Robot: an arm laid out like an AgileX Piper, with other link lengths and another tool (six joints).
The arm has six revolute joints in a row. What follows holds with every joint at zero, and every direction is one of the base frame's. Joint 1 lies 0.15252 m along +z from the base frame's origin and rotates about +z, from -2.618 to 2.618 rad. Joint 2 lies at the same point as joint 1 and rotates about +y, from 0 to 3.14 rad. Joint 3 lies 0.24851 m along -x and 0.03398 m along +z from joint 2 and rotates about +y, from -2.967 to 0 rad. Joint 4 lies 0.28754 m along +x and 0.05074 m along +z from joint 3 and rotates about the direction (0.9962, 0, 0.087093), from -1.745 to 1.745 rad. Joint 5 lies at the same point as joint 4 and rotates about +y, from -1.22 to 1.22 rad. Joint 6 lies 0.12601 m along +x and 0.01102 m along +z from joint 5 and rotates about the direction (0.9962, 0, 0.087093), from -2.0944 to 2.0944 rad. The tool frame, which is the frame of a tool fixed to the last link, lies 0.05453 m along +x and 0.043 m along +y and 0.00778 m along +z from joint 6; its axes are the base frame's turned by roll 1.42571, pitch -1.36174 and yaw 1.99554 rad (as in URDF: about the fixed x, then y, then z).
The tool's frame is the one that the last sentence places.
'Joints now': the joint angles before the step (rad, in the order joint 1, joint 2, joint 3, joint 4, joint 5, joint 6). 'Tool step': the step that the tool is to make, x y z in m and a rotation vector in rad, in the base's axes. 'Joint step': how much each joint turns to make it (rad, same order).
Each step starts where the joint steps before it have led.
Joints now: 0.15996, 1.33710, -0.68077, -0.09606, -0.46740, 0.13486
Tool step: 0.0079, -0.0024, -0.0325, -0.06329, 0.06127, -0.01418
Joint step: 0.00008, 0.07481, -0.00208, 0.04765, 0.00088, -0.09280
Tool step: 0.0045, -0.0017, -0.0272, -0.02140, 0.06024, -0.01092
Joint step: -0.00024, 0.06398, -0.00079, 0.02852, 0.00023, -0.03456
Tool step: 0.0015, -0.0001, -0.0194, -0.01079, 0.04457, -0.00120
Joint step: 0.00013, 0.04499, -0.00016, 0.00487, 0.00095, -0.00743
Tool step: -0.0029, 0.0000, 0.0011, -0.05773, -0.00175, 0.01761
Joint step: 0.00115, -0.02071, 0.00111, 0.00034, 0.02749, -0.05971
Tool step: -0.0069, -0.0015, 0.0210, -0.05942, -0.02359, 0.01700
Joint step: -0.00017, -0.08495, -0.00170, 0.00039, 0.07325, -0.06468
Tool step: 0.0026, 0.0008, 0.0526, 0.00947, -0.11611, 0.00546
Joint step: -0.00080, -0.08017, -0.05104, -0.01251, 0.01508, 0.00148
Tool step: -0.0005, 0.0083, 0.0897, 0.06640, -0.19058, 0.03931
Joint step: 0.00304, -0.07490, -0.12404, -0.11095, -0.00377, 0.13662
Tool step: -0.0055, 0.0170, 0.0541, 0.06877, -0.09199, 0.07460
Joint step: 0.02170, -0.00978, -0.10658, -0.14182, 0.00020, 0.19026
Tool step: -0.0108, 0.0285, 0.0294, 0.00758, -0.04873, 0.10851
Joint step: 0.04624, 0.00961, -0.08064, -0.18814, -0.00202, 0.18705
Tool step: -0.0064, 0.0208, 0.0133, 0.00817, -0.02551, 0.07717
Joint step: 0.03547, 0.02198, -0.04874, -0.09774, -0.02056, 0.10135
